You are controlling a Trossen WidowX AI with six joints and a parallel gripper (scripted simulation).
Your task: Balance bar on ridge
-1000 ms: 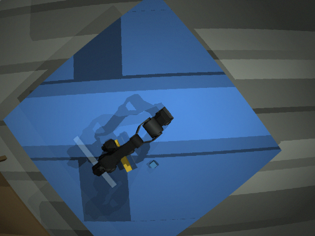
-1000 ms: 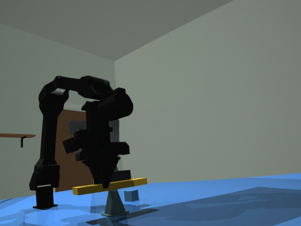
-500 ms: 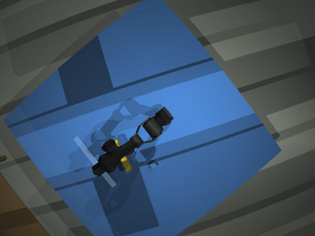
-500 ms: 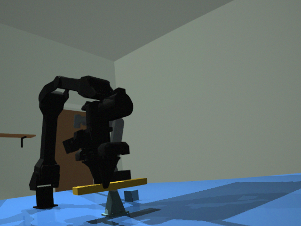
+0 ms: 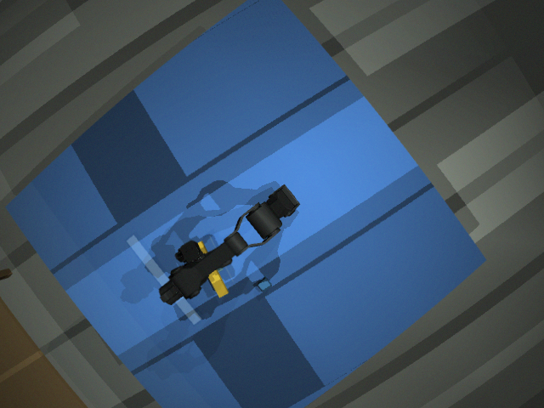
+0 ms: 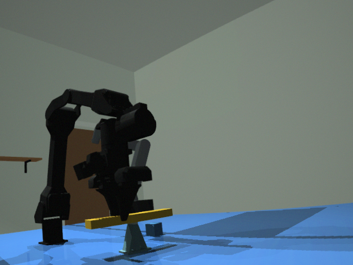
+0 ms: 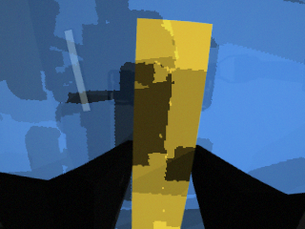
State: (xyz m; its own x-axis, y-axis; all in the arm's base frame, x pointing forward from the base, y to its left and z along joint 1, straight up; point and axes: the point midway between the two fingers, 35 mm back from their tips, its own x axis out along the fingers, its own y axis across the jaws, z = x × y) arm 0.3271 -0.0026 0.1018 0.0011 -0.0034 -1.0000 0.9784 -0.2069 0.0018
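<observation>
The bar is 3 cm to the left of my gripper tip and 1 cm ahead of it. From my gripper tip the other things lie so: blue cube (19 cm to the left, 9 cm behind, 5 cm below).
</observation>
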